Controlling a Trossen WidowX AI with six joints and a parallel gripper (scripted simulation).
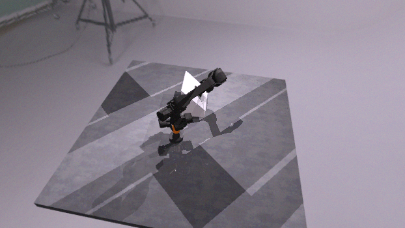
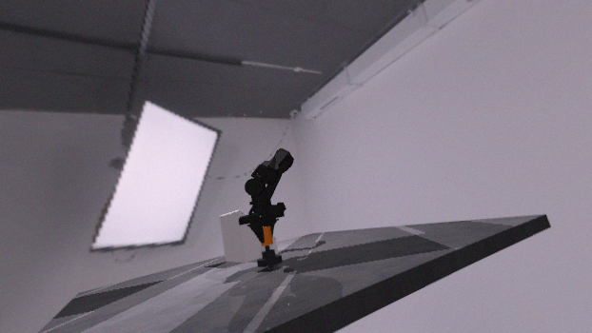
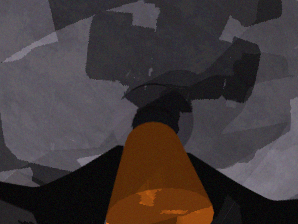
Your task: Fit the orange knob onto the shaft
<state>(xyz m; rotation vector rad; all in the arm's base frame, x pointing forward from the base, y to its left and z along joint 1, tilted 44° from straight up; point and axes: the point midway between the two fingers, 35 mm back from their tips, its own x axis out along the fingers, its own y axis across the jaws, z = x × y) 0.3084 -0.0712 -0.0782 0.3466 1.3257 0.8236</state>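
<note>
Now: gripper tip 20 mm below the orange knob. Also, from my gripper tip: dark pedestal (40 mm below).
</note>
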